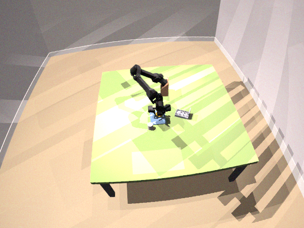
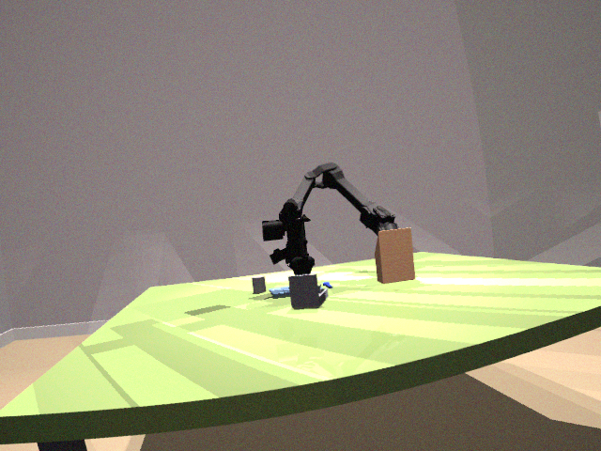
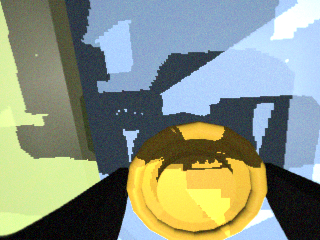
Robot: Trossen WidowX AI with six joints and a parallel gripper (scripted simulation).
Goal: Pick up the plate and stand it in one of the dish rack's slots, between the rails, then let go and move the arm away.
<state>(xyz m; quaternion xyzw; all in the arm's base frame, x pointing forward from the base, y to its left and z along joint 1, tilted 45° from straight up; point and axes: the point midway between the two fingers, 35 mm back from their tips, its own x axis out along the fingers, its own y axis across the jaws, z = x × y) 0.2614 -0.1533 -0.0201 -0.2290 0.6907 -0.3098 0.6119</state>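
Right now the light blue mat is 2 cm ahead of my gripper tip, 2 cm to the right of it and 1 cm below it. From my gripper tip the other things lie so: yellow plate: 1 cm above; blue spoon: 9 cm behind, 1 cm to the right; cup: 12 cm ahead, 9 cm to the right, 2 cm above.
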